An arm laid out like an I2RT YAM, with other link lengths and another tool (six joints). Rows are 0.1 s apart.
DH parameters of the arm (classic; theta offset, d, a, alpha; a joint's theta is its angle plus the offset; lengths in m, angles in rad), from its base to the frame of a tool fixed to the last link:
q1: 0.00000 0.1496 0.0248 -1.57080
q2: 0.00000 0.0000 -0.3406 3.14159
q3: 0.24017 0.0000 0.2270 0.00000
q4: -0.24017 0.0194 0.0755 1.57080
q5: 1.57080 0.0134 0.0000 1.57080
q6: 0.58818 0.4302 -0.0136 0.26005
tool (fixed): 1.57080 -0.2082 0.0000 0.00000
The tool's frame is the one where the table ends.
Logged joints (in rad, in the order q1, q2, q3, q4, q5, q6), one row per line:
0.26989 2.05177 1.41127 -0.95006 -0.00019 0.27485
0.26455 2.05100 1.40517 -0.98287 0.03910 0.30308
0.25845 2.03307 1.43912 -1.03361 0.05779 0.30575
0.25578 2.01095 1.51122 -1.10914 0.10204 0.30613
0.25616 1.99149 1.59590 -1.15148 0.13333 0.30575
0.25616 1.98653 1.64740 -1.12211 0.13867 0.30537
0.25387 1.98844 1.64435 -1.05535 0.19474 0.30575
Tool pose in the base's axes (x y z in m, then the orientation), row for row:
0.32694 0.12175 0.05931 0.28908 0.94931 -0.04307 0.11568
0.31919 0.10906 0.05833 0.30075 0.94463 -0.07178 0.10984
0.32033 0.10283 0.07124 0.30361 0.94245 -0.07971 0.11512
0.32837 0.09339 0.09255 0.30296 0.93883 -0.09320 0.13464
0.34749 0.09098 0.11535 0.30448 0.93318 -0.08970 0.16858
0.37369 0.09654 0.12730 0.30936 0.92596 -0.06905 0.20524
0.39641 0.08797 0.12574 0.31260 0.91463 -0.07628 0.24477
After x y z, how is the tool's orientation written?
As a quaternion, x y z w.
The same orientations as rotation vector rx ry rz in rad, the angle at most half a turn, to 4 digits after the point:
0.8468 2.7809 -0.1262
0.8840 2.7765 -0.2110
0.8897 2.7617 -0.2336
0.8779 2.7206 -0.2701
0.8658 2.6535 -0.2551
0.8623 2.5811 -0.1925
0.8534 2.4970 -0.2083

